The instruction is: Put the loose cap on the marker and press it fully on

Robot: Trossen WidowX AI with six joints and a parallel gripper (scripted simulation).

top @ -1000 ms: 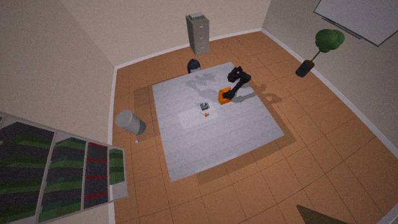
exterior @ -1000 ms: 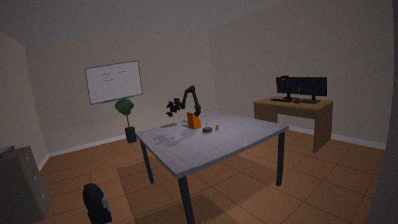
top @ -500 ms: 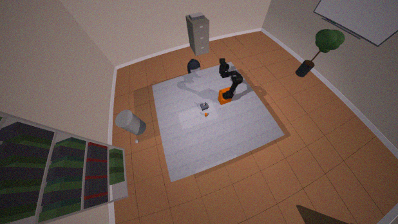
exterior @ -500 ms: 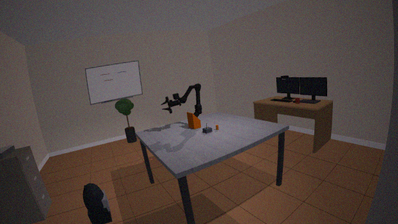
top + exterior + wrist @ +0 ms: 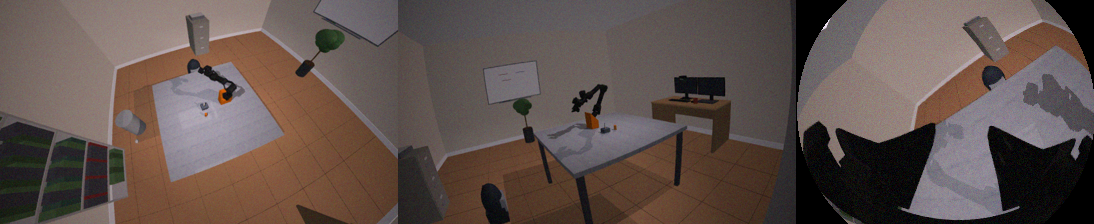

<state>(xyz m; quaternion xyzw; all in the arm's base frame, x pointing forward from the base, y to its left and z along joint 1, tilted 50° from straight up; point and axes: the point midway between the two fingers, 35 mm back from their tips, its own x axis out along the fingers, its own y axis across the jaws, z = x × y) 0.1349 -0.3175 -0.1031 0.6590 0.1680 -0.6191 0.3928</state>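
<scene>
Right now my gripper tip is 41 cm to the right of the orange marker cap, 26 cm above it and 14 cm short of it. Round my gripper tip: holder block (30 cm to the left, 26 cm below, 11 cm ahead).
</scene>
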